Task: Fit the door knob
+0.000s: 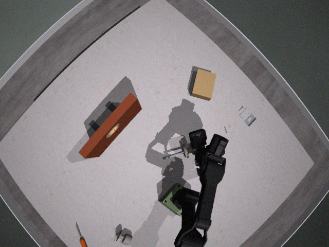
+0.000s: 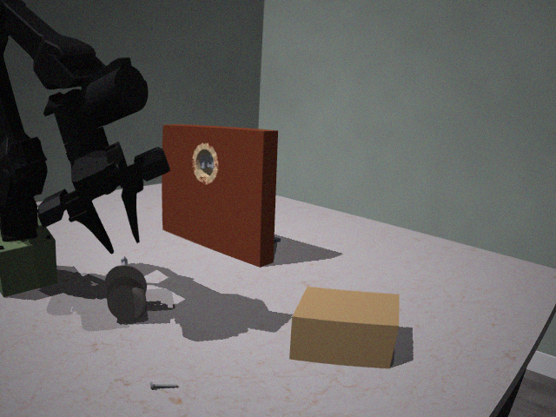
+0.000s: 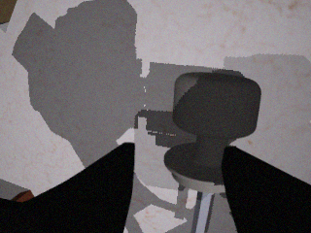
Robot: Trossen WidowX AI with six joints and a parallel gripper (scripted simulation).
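The grey latch socket lies 29 cm ahead of my hand, 21 cm to the left of it and 3 cm above it. Also, from my hand: orange screwdriver 74 cm to the left, 12 cm below, 2 cm behind; red-brown wooden door panel 29 cm ahead, 21 cm to the left; tan box 22 cm to the right, 19 cm ahead, 11 cm below.
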